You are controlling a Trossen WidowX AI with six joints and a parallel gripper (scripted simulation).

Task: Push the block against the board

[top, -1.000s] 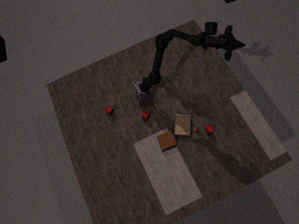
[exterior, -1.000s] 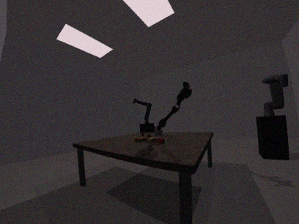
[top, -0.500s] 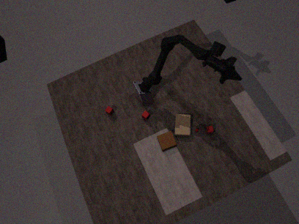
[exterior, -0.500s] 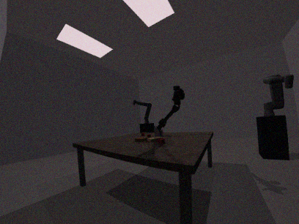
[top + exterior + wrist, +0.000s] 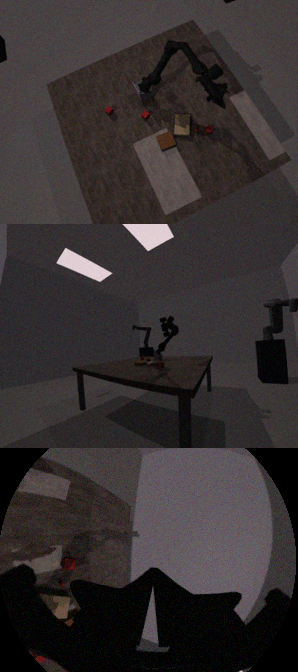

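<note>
Now: gripper tip 5 cm past the square block, 33 cm to the left of it and 33 cm above it. Round my gripper tip: tan board (11 cm behind, 19 cm to the right, 33 cm below); tiny red piece (4 cm behind, 12 cm to the right, 34 cm below).
</note>
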